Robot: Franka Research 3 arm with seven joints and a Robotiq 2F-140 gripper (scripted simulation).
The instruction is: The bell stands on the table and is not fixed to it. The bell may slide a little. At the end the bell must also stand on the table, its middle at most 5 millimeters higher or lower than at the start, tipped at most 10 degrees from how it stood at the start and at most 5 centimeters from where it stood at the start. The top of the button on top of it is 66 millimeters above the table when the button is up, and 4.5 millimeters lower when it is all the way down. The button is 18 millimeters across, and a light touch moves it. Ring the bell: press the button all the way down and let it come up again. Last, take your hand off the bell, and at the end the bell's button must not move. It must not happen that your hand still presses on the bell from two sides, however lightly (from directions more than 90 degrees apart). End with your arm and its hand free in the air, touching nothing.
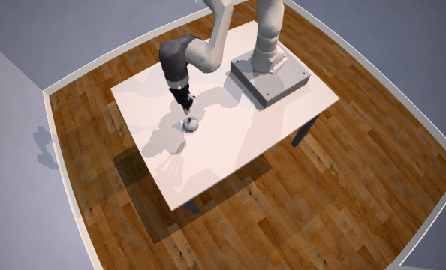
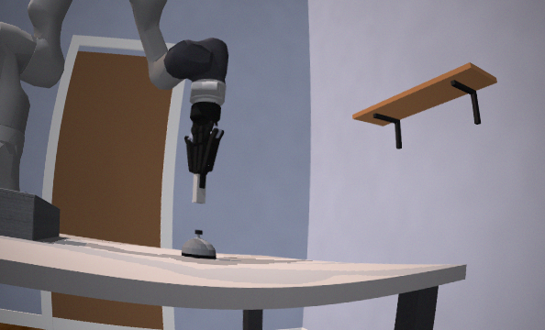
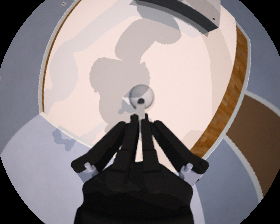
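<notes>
The dark button lies 110 mm below my hand. The rest, counted from my hand: bell 120 mm below.
</notes>
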